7 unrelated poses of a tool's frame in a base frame.
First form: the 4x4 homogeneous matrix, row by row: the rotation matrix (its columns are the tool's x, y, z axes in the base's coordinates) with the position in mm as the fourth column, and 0 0 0 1 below. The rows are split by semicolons.
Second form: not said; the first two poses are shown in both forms.
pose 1, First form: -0.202, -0.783, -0.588, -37; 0.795, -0.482, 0.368, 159; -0.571, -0.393, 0.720, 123; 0, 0, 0, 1
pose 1, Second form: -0.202, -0.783, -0.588, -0.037; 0.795, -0.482, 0.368, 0.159; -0.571, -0.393, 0.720, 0.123; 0, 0, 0, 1
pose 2, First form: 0.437, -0.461, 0.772, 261; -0.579, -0.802, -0.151, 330; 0.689, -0.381, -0.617, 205; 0, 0, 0, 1
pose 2, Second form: 0.437, -0.461, 0.772, 0.261; -0.579, -0.802, -0.151, 0.330; 0.689, -0.381, -0.617, 0.205; 0, 0, 0, 1
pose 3, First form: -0.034, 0.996, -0.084, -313; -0.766, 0.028, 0.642, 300; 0.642, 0.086, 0.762, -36; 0, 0, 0, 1
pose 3, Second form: -0.034, 0.996, -0.084, -0.313; -0.766, 0.028, 0.642, 0.300; 0.642, 0.086, 0.762, -0.036; 0, 0, 0, 1
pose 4, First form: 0.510, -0.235, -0.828, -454; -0.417, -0.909, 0.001, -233; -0.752, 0.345, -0.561, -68; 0, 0, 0, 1
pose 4, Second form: 0.510, -0.235, -0.828, -0.454; -0.417, -0.909, 0.001, -0.233; -0.752, 0.345, -0.561, -0.068; 0, 0, 0, 1
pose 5, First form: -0.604, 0.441, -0.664, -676; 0.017, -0.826, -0.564, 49; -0.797, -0.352, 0.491, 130; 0, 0, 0, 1
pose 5, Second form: -0.604, 0.441, -0.664, -0.676; 0.017, -0.826, -0.564, 0.049; -0.797, -0.352, 0.491, 0.130; 0, 0, 0, 1
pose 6, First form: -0.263, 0.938, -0.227, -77; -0.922, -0.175, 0.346, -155; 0.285, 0.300, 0.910, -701; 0, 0, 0, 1
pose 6, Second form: -0.263, 0.938, -0.227, -0.077; -0.922, -0.175, 0.346, -0.155; 0.285, 0.300, 0.910, -0.701; 0, 0, 0, 1
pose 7, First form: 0.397, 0.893, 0.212, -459; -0.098, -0.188, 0.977, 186; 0.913, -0.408, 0.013, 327; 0, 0, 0, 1
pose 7, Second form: 0.397, 0.893, 0.212, -0.459; -0.098, -0.188, 0.977, 0.186; 0.913, -0.408, 0.013, 0.327; 0, 0, 0, 1
